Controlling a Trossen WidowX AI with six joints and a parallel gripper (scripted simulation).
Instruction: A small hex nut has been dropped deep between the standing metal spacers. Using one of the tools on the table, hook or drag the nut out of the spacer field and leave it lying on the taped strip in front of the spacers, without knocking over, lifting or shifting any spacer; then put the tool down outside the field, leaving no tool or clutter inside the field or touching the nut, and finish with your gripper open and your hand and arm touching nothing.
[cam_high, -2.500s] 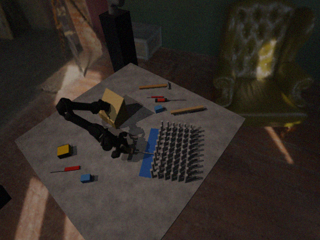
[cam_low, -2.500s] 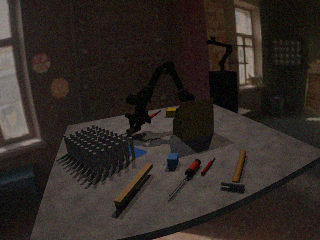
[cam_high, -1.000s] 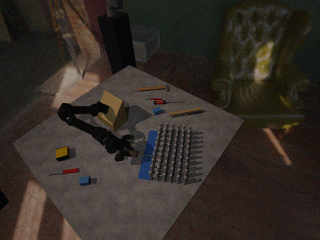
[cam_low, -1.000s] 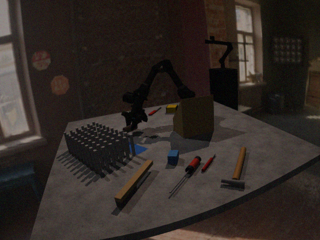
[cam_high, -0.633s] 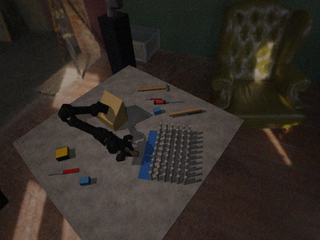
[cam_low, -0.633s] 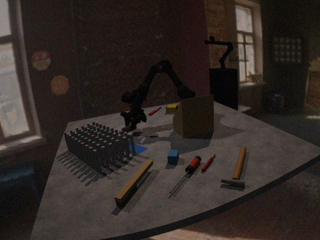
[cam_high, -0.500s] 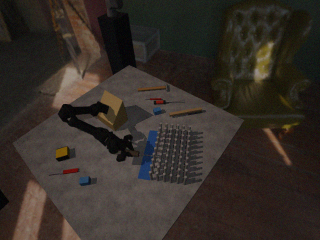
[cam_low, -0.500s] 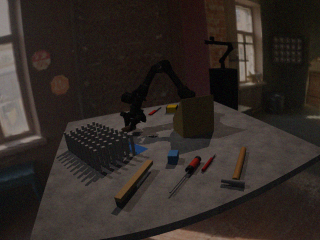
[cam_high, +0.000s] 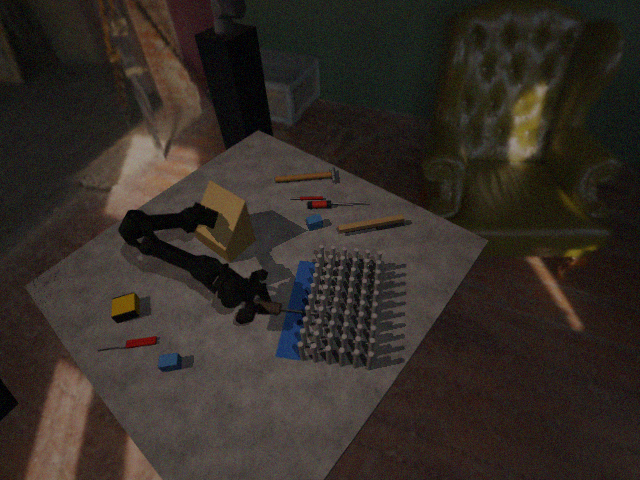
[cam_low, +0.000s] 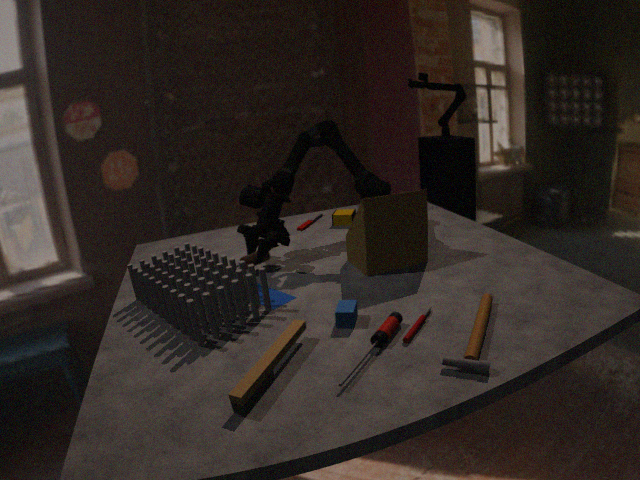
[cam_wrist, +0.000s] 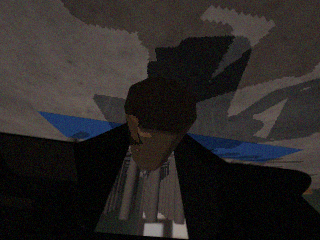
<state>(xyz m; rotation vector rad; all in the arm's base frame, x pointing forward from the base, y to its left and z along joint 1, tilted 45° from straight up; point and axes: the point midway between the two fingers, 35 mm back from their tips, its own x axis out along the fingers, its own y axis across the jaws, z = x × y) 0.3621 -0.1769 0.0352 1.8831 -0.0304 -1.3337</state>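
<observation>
The blue taped strip lies 7 cm ahead of my gripper tip, 8 cm to the left of it and 3 cm below it. Also, from my gripper tip: brown-handled hook tool: 9 cm ahead, 4 cm to the left; then yellow block: 44 cm behind, 28 cm to the right, 1 cm below.
</observation>
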